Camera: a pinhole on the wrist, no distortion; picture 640 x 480 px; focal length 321.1 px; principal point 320.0 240.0 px. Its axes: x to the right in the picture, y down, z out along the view. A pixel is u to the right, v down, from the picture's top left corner.
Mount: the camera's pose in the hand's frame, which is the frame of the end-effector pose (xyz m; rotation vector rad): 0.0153 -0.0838 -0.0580 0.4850 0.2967 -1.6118
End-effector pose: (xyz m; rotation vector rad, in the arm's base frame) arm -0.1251 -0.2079 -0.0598 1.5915 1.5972 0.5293
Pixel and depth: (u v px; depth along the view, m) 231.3 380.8 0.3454
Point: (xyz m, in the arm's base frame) 0.0119 -0.1829 -0.4056
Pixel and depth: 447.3 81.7 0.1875
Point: -0.2320 -0.3507 -0.2456
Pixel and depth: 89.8 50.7 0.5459
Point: 0.3009 -0.6861 -0.2832
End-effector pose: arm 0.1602 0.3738 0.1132 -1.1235 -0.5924 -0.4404
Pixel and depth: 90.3 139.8 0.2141
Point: 0.0367 0.5417 0.1570
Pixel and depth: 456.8 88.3 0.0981
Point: 0.0269 0.3179 0.1985
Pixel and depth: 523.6 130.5 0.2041
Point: -0.0903 0.3179 0.2743
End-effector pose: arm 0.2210 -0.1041 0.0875 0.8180 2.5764 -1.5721
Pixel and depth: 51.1 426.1 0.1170
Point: 0.1088 -0.1761 0.0688
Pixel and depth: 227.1 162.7 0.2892
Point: 0.1792 -0.3807 0.1130
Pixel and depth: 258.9 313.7 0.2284
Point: 0.0762 -0.2833 0.1242
